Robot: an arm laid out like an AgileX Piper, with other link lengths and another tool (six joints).
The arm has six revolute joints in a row. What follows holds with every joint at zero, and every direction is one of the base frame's. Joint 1 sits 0.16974 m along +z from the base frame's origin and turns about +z. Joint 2 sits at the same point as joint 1 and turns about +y. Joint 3 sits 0.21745 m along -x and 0.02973 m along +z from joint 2 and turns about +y. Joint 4 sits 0.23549 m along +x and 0.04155 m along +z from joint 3 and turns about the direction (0.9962, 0, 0.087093). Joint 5 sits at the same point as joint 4 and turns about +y. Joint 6 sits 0.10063 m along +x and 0.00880 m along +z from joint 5 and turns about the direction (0.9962, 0, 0.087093). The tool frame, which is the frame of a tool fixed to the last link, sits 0.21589 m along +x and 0.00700 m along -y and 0.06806 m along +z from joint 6; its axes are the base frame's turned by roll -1.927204, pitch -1.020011 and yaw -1.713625 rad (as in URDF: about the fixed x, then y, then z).
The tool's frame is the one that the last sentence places.
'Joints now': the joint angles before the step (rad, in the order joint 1, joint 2, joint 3, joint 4, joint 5, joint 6). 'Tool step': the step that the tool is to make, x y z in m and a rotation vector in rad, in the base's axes. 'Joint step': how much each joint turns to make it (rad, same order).
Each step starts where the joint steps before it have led.
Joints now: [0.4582, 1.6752, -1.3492, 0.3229, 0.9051, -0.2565]
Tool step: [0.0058, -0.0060, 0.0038, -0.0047, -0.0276, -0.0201]
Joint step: [0.0000, -0.0220, 0.0234, -0.0233, -0.0300, 0.0193]
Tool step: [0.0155, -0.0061, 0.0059, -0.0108, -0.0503, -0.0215]
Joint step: [-0.0001, -0.0017, 0.0019, -0.0400, -0.0468, 0.0214]
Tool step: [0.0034, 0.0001, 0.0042, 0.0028, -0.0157, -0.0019]
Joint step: [0.0003, -0.0047, -0.0001, -0.0041, -0.0110, 0.0005]
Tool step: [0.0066, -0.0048, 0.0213, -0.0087, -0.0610, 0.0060]
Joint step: [0.0000, -0.0447, 0.0003, -0.0352, -0.0066, -0.0001]
